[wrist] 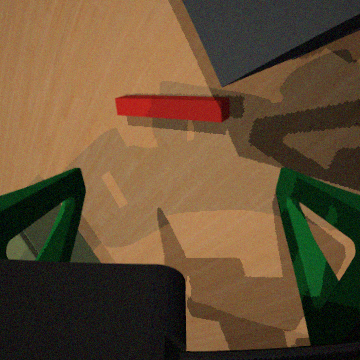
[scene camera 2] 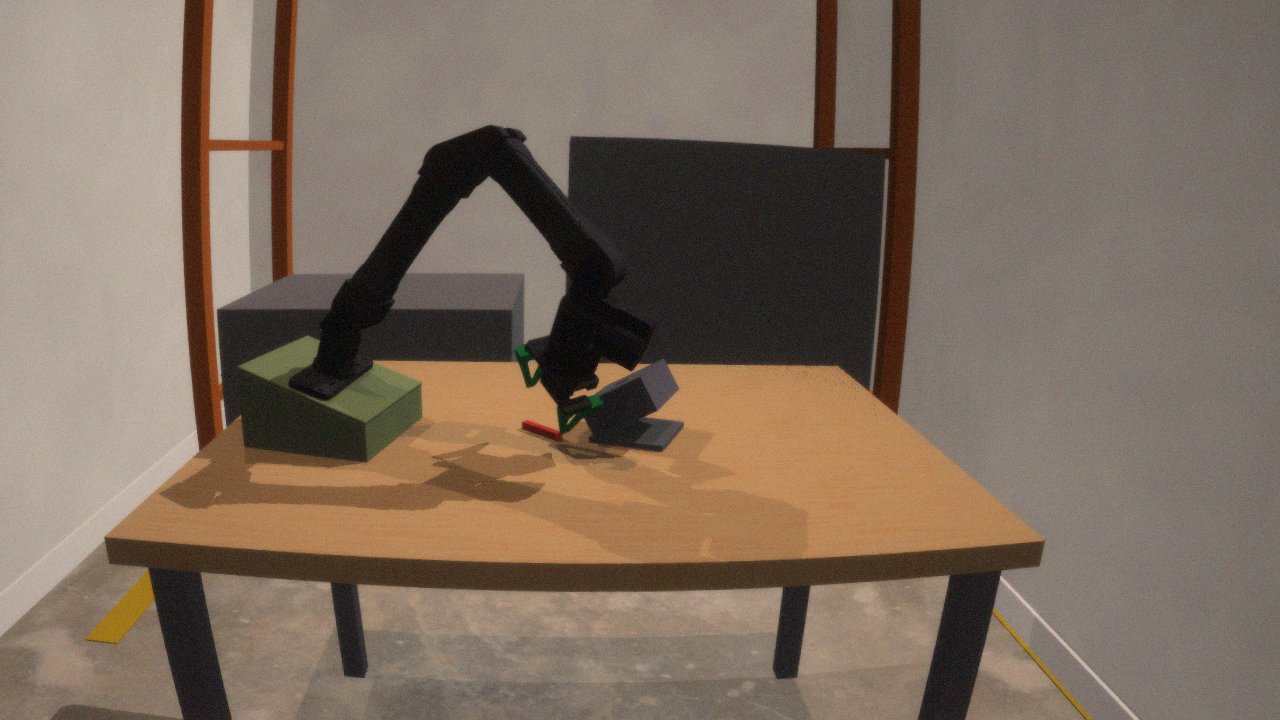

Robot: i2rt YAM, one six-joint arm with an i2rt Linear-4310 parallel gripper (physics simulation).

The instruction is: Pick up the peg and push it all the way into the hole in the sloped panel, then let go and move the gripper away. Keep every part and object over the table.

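Places are measured from the arm's base along level axes (x up, y ahead, z left), in metres.
Pixels of known places: gripper, fingertip midpoint: (wrist: 180,178) (scene camera 2: 547,409); arm's base, origin of the base link: (scene camera 2: 332,375).
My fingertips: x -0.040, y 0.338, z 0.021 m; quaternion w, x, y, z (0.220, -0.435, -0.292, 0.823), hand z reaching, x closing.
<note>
Ahead of a thing's pixels: the offset from my fingertips to its middle. "spot": to the spot under its first point. Level surfaces: height alone.
The red peg @(dy -0.015, dx -0.047, dz +0.041 m) (scene camera 2: 541,429) (wrist: 170,108) is a short square bar. It lies flat on the table, near the panel's base. The grey sloped panel @(dy +0.124, dx +0.001, dz +0.067 m) (scene camera 2: 633,395) stands tilted on a dark base plate @(spot: dy +0.168, dx -0.045, dz +0.038 m) (scene camera 2: 660,435), partly behind the gripper; its hole does not show. A dark grey part of the panel fixture @(spot: dy +0.070, dx +0.016, dz +0.020 m) (wrist: 265,35) shows at the top right of the wrist view. My gripper (scene camera 2: 547,409) (wrist: 180,178) is open and empty. Its green fingers are wide apart, above the table and close to the peg. In the wrist view the peg lies beyond the fingertips, crosswise, not between them.
The arm's green wedge-shaped base block (scene camera 2: 304,416) stands at the left of the wooden table @(dx -0.053 m) (scene camera 2: 859,501). A grey box (scene camera 2: 366,331) and a dark board (scene camera 2: 725,250) stand behind the table. Arm shadows fall across the tabletop around the peg.
</note>
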